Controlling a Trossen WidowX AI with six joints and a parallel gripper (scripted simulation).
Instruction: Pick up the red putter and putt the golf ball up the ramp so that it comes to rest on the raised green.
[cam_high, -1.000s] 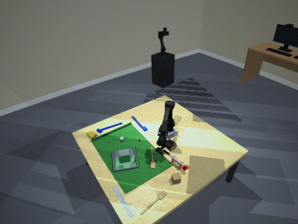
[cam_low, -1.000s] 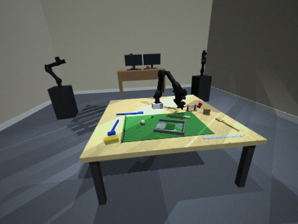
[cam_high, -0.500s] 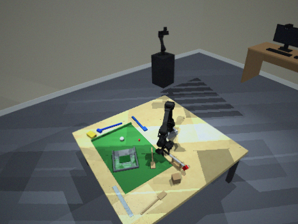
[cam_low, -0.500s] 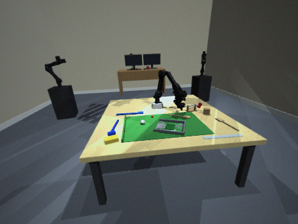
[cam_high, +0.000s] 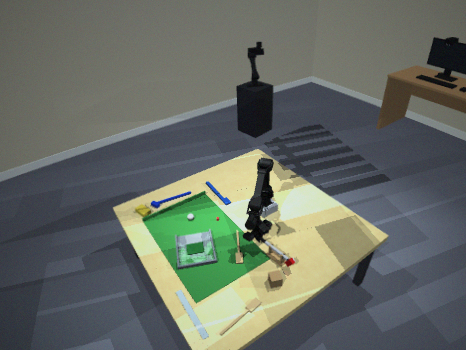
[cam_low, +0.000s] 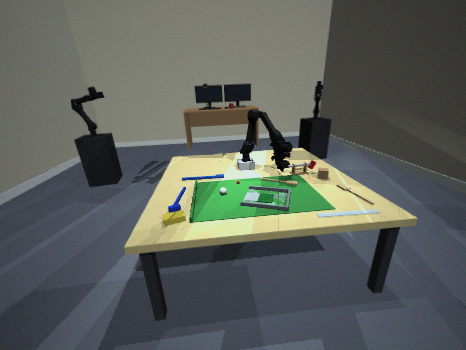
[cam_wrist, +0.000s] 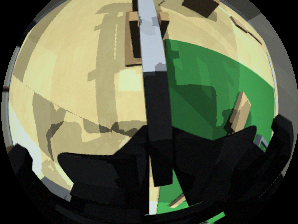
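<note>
The red putter is 12 cm to the left of my gripper tip and 3 cm above it. Also, from my gripper tip: wooden block (23 cm to the left, 14 cm ahead); then pale ruler (56 cm ahead, 6 cm to the left, 3 cm below); then white golf ball (47 cm to the right, 16 cm ahead, 1 cm below).
</note>
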